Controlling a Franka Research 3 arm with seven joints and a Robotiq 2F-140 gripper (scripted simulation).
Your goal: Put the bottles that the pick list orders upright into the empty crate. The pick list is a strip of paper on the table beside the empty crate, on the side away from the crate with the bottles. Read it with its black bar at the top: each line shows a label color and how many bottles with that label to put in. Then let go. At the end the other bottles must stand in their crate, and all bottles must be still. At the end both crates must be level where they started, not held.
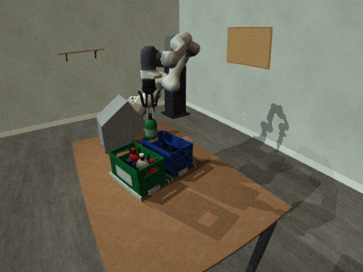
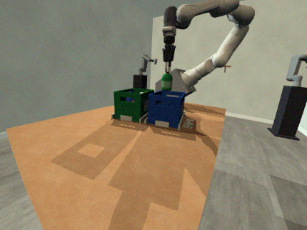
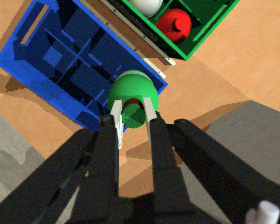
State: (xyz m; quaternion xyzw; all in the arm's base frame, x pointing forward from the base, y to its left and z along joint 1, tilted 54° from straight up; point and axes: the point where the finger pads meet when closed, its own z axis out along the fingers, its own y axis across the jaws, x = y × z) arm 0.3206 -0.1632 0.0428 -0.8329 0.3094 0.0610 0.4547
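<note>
My hand is 80 mm above the green bottle. Also, from my hand: white bottle (260 mm below, 140 mm to the right, 110 mm ahead); then green crate (260 mm below, 180 mm to the right, 120 mm ahead); then blue crate (260 mm below, 80 mm ahead, 50 mm to the left).
</note>
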